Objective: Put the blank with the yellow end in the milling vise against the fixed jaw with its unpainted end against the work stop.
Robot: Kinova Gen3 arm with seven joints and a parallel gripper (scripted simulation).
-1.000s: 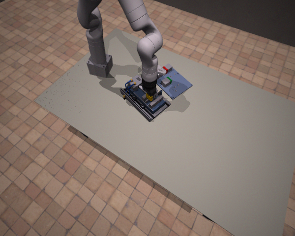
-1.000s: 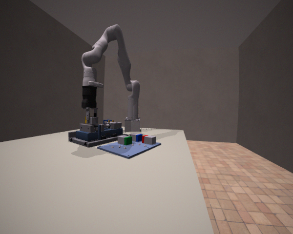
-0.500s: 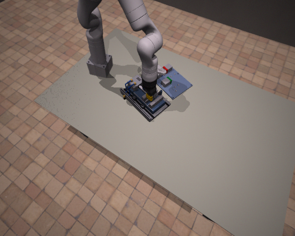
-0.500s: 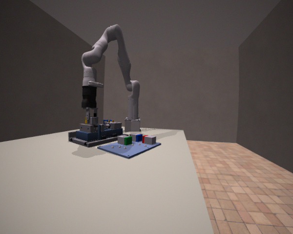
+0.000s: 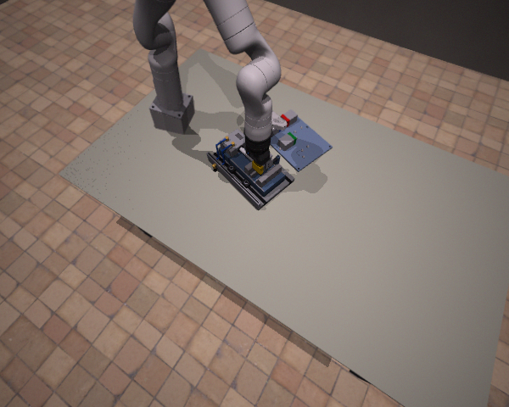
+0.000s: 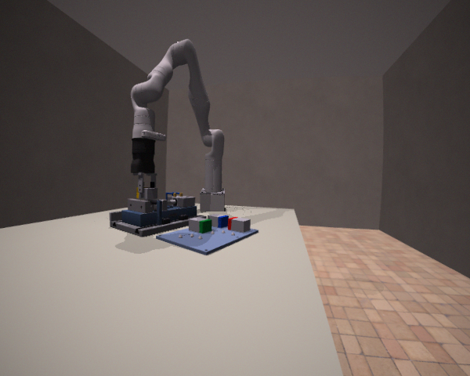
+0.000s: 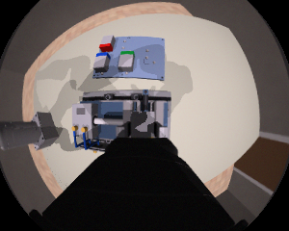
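Now: hand 20 mm above the yellow-ended blank. Round my hand: green-ended blank 200 mm to the left, 110 mm below, 30 mm behind; then fixed jaw 60 mm below, 40 mm ahead; then milling vise 100 mm below, 60 mm behind, 10 mm to the left.
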